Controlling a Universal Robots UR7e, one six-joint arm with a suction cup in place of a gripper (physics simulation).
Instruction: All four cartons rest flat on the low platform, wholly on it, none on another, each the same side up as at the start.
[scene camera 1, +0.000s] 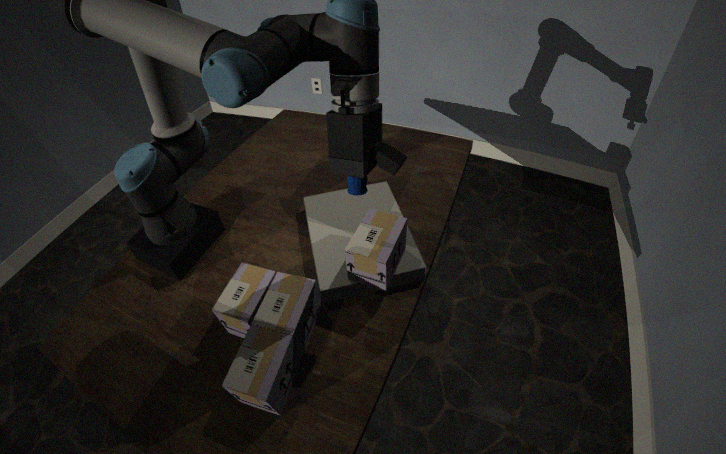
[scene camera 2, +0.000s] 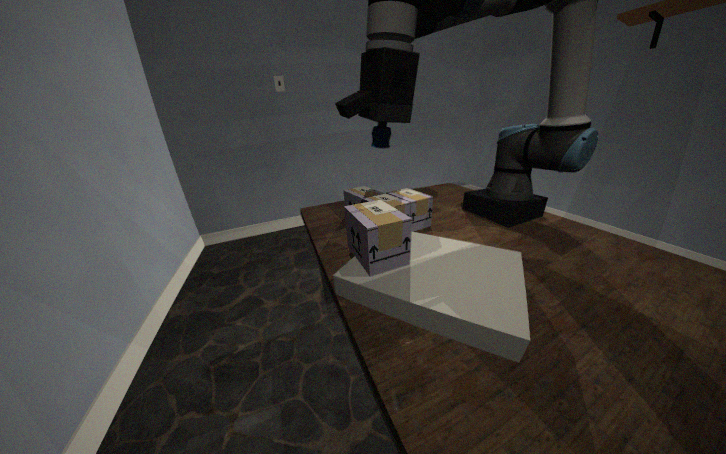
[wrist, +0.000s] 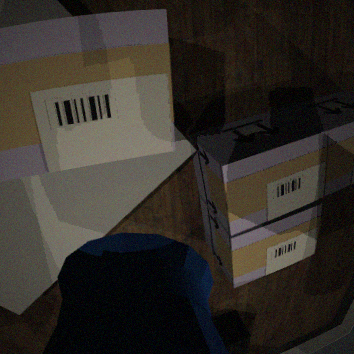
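Pixels of known places: hand, its tool point: (scene camera 1: 357, 190) (scene camera 2: 380, 145) (wrist: 136, 291); arm's base, origin of its link: (scene camera 1: 172, 224) (scene camera 2: 508, 195).
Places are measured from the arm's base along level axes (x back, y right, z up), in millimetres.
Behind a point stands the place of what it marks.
My suction cup (scene camera 1: 357, 185) (scene camera 2: 381, 137) (wrist: 135, 245) is blue, hangs in the air and holds no carton. One lilac carton with a tan band and label (scene camera 1: 368, 239) @(x -563, y 32, z 78 mm) (scene camera 2: 389, 231) @(x -592, y -49, z 62 mm) (wrist: 100, 65) @(x -587, y 40, z 78 mm) stands upright, arrows up, on the low pale platform (scene camera 1: 331, 214) @(x -429, y -126, z -21 mm) (scene camera 2: 471, 278) @(x -493, y -161, z -22 mm) (wrist: 30, 250) @(x -423, y -107, z -21 mm). In scene camera 1 its near bottom corner seems to jut past the platform's edge. Three like cartons stand on the table: a left one (scene camera 1: 238, 294) @(x -322, y 183, z 30 mm) (scene camera 2: 420, 203) @(x -342, y 107, z 18 mm) (wrist: 290, 252) @(x -308, y 189, z 30 mm), a middle one (scene camera 1: 278, 302) @(x -412, y 183, z 30 mm) (wrist: 297, 187) @(x -407, y 200, z 30 mm) close beside it, and a near one (scene camera 1: 254, 364) @(x -414, y 316, z 30 mm) at the middle one's end.
The arm's dark base (scene camera 1: 176, 240) @(x -54, y 54, z 2 mm) (scene camera 2: 505, 205) @(x -113, y -42, z -2 mm) stands on the wooden table (scene camera 1: 256, 214) @(x -188, y -140, z -70 mm) (scene camera 2: 615, 321) @(x -349, y -363, z -70 mm). One platform corner lies near the table's long edge, with stone floor (scene camera 1: 508, 321) (scene camera 2: 240, 331) beyond. A wall shelf (scene camera 2: 674, 11) is at upper right in scene camera 2.
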